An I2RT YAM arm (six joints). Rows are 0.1 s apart.
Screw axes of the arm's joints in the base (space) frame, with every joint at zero. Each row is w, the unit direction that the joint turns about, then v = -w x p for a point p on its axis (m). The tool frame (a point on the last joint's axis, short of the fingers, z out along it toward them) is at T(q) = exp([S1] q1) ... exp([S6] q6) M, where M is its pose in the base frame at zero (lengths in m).
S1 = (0, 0, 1, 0, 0, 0)
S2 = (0, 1, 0, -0.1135, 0, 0.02)
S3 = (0, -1, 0, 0.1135, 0, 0.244)
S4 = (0, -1, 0, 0.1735, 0, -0.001)
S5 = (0, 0, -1, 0, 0.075, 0)
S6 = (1, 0, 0, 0, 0.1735, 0)
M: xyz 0.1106 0 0.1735 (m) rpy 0 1.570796 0 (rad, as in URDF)
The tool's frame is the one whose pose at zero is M.
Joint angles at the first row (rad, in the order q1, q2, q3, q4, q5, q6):
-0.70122 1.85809 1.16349 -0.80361 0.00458 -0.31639
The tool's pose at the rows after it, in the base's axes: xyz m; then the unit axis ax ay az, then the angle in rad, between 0 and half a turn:
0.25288 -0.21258 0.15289 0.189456 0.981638 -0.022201 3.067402
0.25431 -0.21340 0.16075 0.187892 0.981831 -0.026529 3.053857
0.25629 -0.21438 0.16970 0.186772 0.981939 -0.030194 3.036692
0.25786 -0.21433 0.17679 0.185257 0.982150 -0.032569 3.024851
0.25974 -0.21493 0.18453 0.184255 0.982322 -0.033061 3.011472
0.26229 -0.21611 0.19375 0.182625 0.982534 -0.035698 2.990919
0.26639 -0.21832 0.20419 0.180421 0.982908 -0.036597 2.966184
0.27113 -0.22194 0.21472 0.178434 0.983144 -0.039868 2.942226
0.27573 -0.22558 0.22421 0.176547 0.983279 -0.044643 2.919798
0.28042 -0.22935 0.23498 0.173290 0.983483 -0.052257 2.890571
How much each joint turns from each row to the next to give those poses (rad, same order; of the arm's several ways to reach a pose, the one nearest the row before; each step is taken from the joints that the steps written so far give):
0.00248 -0.01196 0.01105 -0.00918 -0.00190 -0.00116
0.00097 -0.01237 0.01722 -0.01355 0.00089 -0.00224
0.00135 -0.01207 0.02179 -0.01530 -0.00194 -0.00080
0.00297 -0.00987 0.01668 -0.01389 -0.00144 -0.00001
0.00161 -0.00738 0.02232 -0.01753 -0.00555 -0.00002
0.00155 -0.00796 0.02680 -0.01424 -0.00538 -0.00123
0.00154 -0.00176 0.03880 -0.01807 -0.01053 -0.00181
-0.00002 0.00439 0.04603 -0.01757 -0.00633 -0.00308
0.00002 0.00636 0.04373 -0.01320 -0.00305 -0.00305
0.00000 0.00443 0.04502 -0.00777 -0.00195 -0.00572

